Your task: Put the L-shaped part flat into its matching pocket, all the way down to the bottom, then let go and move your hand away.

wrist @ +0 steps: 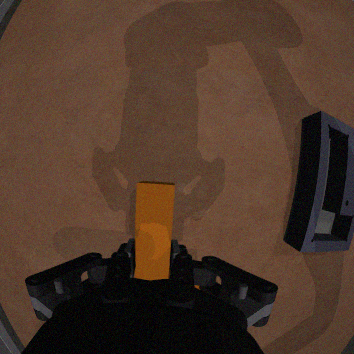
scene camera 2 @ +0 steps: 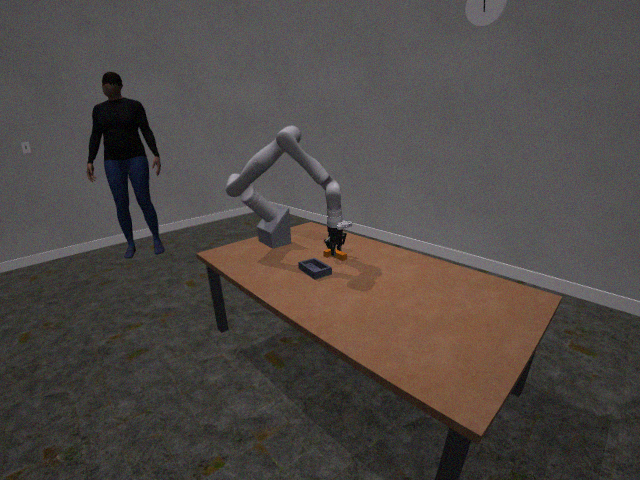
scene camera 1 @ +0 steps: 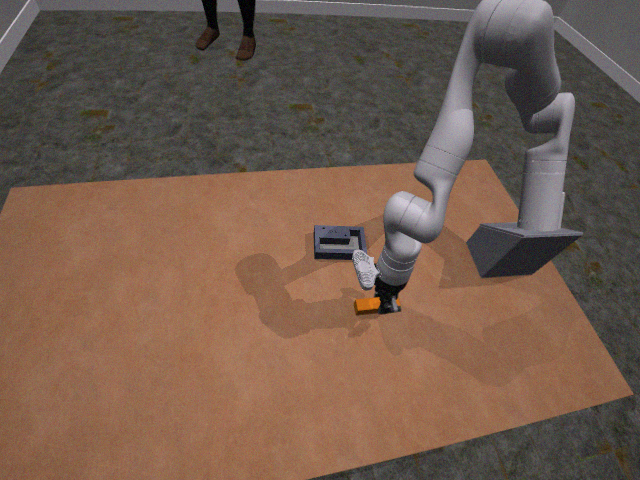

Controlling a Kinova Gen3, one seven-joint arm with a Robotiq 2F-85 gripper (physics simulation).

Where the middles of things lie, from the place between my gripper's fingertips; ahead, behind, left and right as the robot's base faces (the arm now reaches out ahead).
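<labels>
With the orange L-shaped part point(wrist: 154, 200), my hand is 1 cm to the left of it and 1 cm short of it. The pocket block point(scene camera 1: 330, 242) is 20 cm to the right of my hand and 6 cm ahead of it, and it is 1 cm above my hand.
</labels>
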